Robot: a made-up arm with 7 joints. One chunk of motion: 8 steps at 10 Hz.
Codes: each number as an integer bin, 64 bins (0 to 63) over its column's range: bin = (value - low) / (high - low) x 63, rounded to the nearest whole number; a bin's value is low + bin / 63 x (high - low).
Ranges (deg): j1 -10..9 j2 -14..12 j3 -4..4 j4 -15..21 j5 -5..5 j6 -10..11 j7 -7..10
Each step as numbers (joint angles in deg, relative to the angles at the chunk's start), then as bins.
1 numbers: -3.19 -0.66 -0.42 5.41 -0.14 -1.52 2.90
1 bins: 23 32 28 36 31 25 37
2 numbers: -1.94 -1.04 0.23 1.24 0.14 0.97 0.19
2 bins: 27 31 33 28 32 33 27
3 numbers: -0.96 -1.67 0.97 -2.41 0.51 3.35 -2.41
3 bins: 30 30 39 22 35 40 17
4 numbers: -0.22 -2.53 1.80 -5.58 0.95 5.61 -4.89
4 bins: 32 28 46 16 37 47 8
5 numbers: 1.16 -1.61 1.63 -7.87 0.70 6.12 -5.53
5 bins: 37 30 44 12 36 48 5
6 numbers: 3.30 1.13 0.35 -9.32 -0.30 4.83 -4.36
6 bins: 44 37 34 10 30 44 10
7 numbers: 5.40 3.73 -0.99 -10.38 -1.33 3.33 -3.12
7 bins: 51 43 24 8 23 40 14
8 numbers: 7.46 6.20 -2.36 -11.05 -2.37 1.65 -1.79
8 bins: 58 49 13 7 17 35 19
